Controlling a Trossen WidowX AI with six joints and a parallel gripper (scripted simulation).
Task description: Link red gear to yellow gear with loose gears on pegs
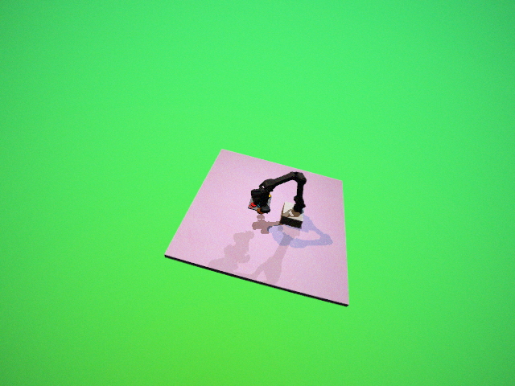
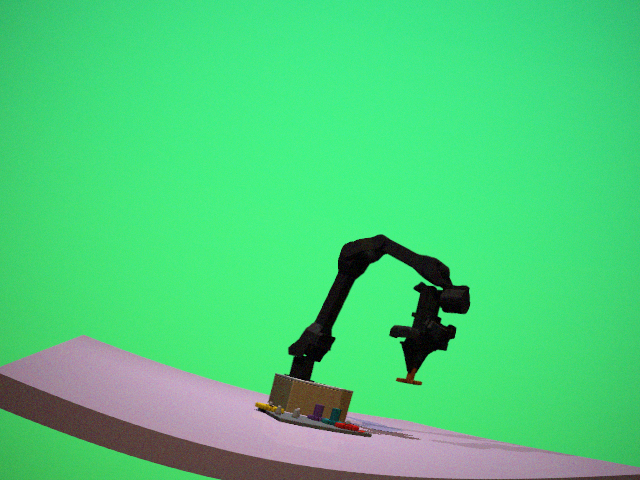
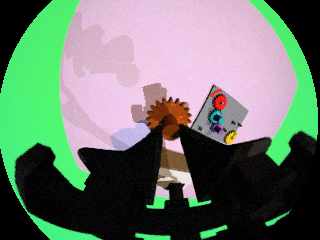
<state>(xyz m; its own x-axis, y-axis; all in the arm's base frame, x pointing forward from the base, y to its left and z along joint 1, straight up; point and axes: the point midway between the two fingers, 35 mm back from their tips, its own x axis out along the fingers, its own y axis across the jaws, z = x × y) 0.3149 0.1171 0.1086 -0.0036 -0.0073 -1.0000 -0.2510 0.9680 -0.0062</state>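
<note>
The purple gear lies 20 cm to the right of my gripper tip, 14 cm below it and 5 cm behind it. From my gripper tip the other things lie so: orange gear (1 cm below); teal gear (18 cm to the right, 14 cm below, 1 cm behind); red arrow (16 cm below, 15 cm to the right, 6 cm ahead).
</note>
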